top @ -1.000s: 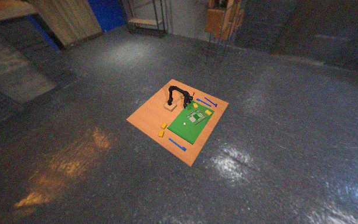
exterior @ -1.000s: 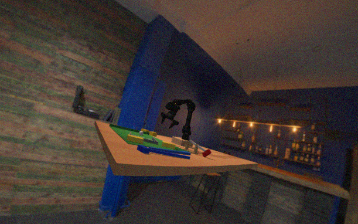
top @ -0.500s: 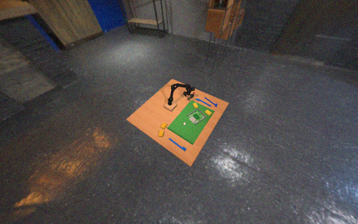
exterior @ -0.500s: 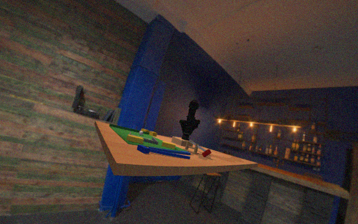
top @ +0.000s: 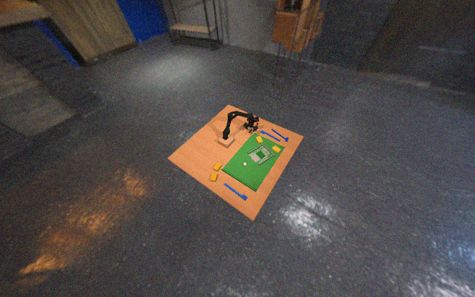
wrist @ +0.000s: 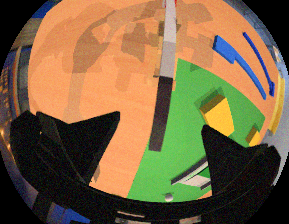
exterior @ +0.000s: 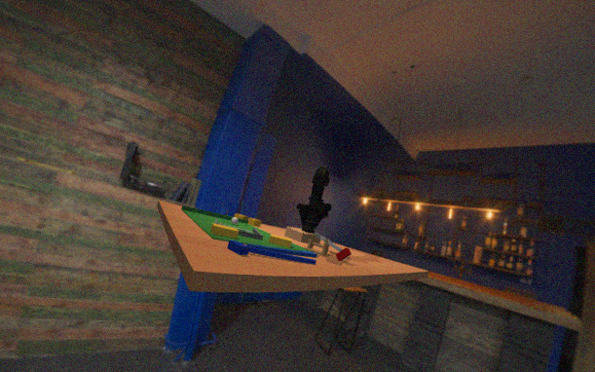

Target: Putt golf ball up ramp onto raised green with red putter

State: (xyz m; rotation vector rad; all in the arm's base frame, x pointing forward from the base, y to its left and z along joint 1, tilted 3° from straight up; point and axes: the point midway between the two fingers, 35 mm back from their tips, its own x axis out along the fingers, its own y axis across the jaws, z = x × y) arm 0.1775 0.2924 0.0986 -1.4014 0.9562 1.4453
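The small wooden stand lies 70 mm to the left of my gripper tip, 70 mm below it and 30 mm behind it. Also, from my gripper tip: white golf ball 380 mm to the right, 280 mm ahead, 80 mm below; then green mat 300 mm ahead, 230 mm to the right, 100 mm below; then putter 100 mm to the left, 40 mm below, 40 mm behind.
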